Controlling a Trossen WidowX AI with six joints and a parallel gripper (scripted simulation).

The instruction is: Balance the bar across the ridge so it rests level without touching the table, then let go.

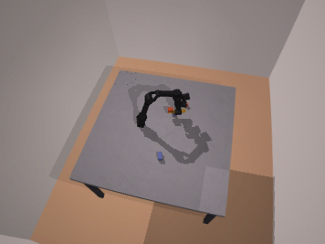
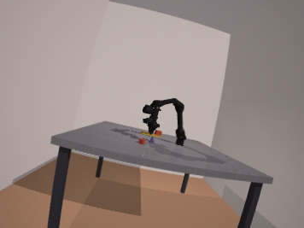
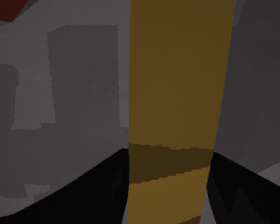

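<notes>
My gripper tip is 120 mm to the right of the red cube, 60 mm short of it and 50 mm above it. Round my gripper tip: blue ridge block: 460 mm to the right, 60 mm behind, 50 mm below.
</notes>
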